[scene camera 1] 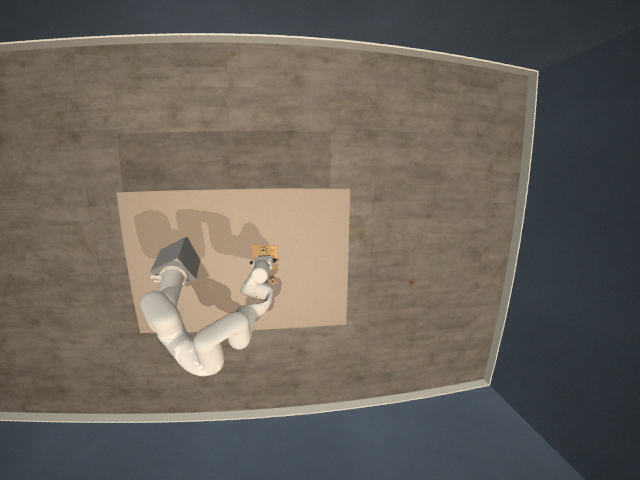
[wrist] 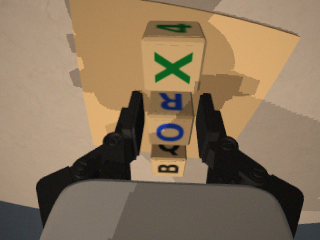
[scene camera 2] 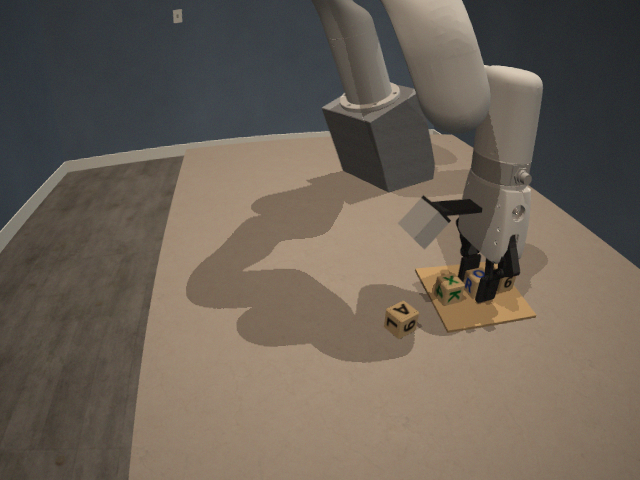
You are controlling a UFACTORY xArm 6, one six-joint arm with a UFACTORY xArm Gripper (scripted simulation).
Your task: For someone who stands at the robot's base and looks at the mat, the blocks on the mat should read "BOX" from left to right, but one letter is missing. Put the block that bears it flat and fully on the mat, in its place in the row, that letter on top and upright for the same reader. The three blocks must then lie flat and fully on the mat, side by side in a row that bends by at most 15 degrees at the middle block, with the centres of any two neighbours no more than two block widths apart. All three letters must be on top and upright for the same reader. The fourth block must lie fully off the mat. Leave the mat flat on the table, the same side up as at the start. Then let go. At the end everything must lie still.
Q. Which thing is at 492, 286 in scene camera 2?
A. My gripper.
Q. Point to an orange mat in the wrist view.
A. At 243, 58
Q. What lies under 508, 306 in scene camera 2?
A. An orange mat.
